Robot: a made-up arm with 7 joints. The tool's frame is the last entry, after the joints. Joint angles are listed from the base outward.
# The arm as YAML. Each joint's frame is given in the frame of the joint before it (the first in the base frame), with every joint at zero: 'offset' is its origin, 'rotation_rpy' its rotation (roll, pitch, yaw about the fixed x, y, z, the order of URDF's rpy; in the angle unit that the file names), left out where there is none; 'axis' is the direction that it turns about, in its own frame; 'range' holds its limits. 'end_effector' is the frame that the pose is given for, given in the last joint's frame.
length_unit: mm
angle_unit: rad
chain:
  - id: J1
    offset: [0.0, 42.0, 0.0]
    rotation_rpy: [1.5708, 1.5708, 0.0]
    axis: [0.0, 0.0, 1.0]
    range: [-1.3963, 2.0]
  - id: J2
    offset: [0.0, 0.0, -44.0]
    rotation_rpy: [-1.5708, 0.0, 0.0]
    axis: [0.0, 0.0, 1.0]
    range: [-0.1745, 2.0]
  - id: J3
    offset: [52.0, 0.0, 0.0]
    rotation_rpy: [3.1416, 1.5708, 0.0]
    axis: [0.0, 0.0, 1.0]
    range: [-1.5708, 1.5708]
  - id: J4
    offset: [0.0, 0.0, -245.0]
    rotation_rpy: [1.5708, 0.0, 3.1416]
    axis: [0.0, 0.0, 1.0]
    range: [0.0, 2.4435]
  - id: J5
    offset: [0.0, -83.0, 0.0]
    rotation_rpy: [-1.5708, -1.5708, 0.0]
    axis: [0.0, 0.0, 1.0]
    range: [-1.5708, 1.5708]
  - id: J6
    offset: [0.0, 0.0, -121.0]
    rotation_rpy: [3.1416, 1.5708, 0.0]
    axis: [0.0, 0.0, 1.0]
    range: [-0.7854, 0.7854]
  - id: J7
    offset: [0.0, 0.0, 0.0]
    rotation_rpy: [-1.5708, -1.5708, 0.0]
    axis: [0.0, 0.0, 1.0]
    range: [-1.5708, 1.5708]
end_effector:
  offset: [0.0, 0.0, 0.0]
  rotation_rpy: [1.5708, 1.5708, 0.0]
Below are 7 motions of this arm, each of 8 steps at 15 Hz.
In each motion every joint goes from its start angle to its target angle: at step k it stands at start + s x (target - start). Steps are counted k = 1, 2, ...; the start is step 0. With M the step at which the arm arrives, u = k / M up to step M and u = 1 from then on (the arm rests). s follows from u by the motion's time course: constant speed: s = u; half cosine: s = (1 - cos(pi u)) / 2; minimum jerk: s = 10 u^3 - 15 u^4 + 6 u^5.
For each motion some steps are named. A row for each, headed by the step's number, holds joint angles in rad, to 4 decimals.
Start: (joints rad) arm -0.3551 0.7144 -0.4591 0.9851 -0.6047 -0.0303 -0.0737
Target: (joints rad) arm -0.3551 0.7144 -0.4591 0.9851 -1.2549 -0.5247 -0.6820
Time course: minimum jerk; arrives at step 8
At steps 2, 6, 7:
2: -0.3551 0.7144 -0.4591 0.9851 -0.6720 -0.0815 -0.1367
6: -0.3551 0.7144 -0.4591 0.9851 -1.1876 -0.4735 -0.6190
7: -0.3551 0.7144 -0.4591 0.9851 -1.2445 -0.5168 -0.6722

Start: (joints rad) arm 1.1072 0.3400 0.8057 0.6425 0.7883 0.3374 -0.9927
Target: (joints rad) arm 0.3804 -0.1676 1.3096 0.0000 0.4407 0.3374 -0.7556
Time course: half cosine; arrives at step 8
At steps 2, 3, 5, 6, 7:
2: 1.0008 0.2657 0.8795 0.5484 0.7374 0.3374 -0.9580
3: 0.8829 0.1833 0.9612 0.4442 0.6810 0.3374 -0.9195
5: 0.6047 -0.0109 1.1541 0.1983 0.5480 0.3374 -0.8288
6: 0.4868 -0.0933 1.2358 0.0941 0.4916 0.3374 -0.7903
7: 0.4081 -0.1483 1.2904 0.0245 0.4539 0.3374 -0.7646

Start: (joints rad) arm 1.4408 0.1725 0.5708 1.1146 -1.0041 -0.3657 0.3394
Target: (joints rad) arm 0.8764 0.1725 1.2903 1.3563 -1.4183 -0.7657 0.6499
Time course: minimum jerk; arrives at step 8
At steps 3, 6, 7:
3: 1.2855 0.1725 0.7688 1.1811 -1.1181 -0.4758 0.4249
6: 0.9348 0.1725 1.2158 1.3313 -1.3754 -0.7243 0.6178
7: 0.8855 0.1725 1.2788 1.3524 -1.4117 -0.7593 0.6449

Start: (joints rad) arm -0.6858 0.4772 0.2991 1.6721 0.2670 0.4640 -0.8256
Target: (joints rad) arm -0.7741 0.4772 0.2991 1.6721 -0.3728 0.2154 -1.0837
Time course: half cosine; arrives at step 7
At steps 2, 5, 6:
2: -0.7024 0.4772 0.2991 1.6721 0.1466 0.4172 -0.8742
5: -0.7575 0.4772 0.2991 1.6721 -0.2524 0.2622 -1.0351
6: -0.7697 0.4772 0.2991 1.6721 -0.3411 0.2277 -1.0709

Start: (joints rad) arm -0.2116 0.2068 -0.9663 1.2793 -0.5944 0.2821 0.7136
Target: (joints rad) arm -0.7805 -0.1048 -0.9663 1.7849 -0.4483 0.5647 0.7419
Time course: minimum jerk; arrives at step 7
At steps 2, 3, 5, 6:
2: -0.2939 0.1617 -0.9663 1.3525 -0.5733 0.3230 0.7177
3: -0.4209 0.0922 -0.9663 1.4653 -0.5407 0.3861 0.7240
5: -0.6982 -0.0597 -0.9663 1.7117 -0.4694 0.5238 0.7378
6: -0.7673 -0.0976 -0.9663 1.7731 -0.4517 0.5581 0.7412

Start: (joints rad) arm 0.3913 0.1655 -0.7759 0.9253 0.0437 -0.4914 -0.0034
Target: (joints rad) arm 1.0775 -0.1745 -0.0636 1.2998 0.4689 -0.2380 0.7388
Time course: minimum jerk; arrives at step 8
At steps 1, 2, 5, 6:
1: 0.4023 0.1600 -0.7645 0.9313 0.0505 -0.4873 0.0085
2: 0.4623 0.1303 -0.7022 0.9641 0.0877 -0.4652 0.0734
5: 0.8887 -0.0809 -0.2596 1.1967 0.3519 -0.3077 0.5345
6: 1.0065 -0.1393 -0.1373 1.2610 0.4249 -0.2642 0.6620

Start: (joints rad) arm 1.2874 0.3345 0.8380 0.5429 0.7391 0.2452 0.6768
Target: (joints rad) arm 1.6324 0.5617 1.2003 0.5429 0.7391 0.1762 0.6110
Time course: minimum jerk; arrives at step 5
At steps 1, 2, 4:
1: 1.3074 0.3477 0.8590 0.5429 0.7391 0.2412 0.6730
2: 1.3969 0.4066 0.9530 0.5429 0.7391 0.2233 0.6559
4: 1.6124 0.5485 1.1793 0.5429 0.7391 0.1802 0.6148

